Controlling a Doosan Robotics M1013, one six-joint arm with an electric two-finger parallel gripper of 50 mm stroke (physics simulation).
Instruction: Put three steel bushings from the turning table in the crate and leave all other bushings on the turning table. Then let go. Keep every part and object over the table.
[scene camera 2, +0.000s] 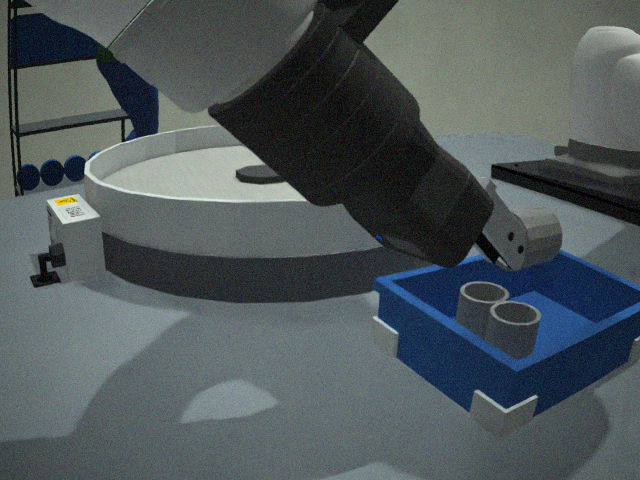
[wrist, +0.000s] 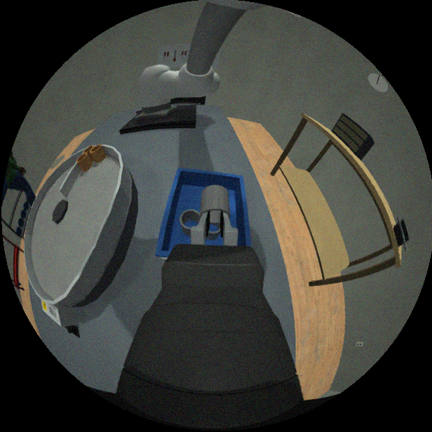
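Pixels of known places: gripper, fingertip midpoint: (scene camera 2: 510, 252); arm's base, origin of the base link: (scene camera 2: 604, 173).
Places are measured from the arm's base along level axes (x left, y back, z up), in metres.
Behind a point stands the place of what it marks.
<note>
My gripper (scene camera 2: 509, 240) {y -0.618, x 0.368, z 0.065 m} (wrist: 214, 217) is shut on a grey steel bushing (scene camera 2: 543, 236) {y -0.603, x 0.383, z 0.079 m} (wrist: 215, 198), held tilted over the blue crate (scene camera 2: 429, 348) {y -0.666, x 0.354, z 0.001 m} (wrist: 243, 200), around the height of its back rim in the scene view. Two steel bushings stand upright side by side in the crate's near corner: one (scene camera 2: 471, 312) {y -0.619, x 0.338, z 0.010 m} (wrist: 182, 220) and another (scene camera 2: 511, 336) {y -0.617, x 0.382, z 0.010 m}, partly hidden by the fingers in the wrist view. Several orange bushings (wrist: 85, 161) stand near the wall of the turning table (scene camera 2: 206, 222) {y -0.761, x 0.175, z 0.043 m} (wrist: 122, 220); the arm hides them in the scene view. How the fingertips meet the held bushing is hard to see.
The turning table's raised wall stands beside the crate. A grey control box (scene camera 2: 82, 242) {y -0.868, x 0.094, z 0.012 m} (wrist: 51, 313) is at its side. White brackets (scene camera 2: 498, 415) {y -0.664, x 0.430, z -0.009 m} hold the crate's corners. The robot's black base plate (scene camera 2: 558, 191) {y -0.185, x 0.039, z -0.012 m} (wrist: 165, 120) lies beyond the crate. A wooden bench (wrist: 315, 225) stands past the table edge.
</note>
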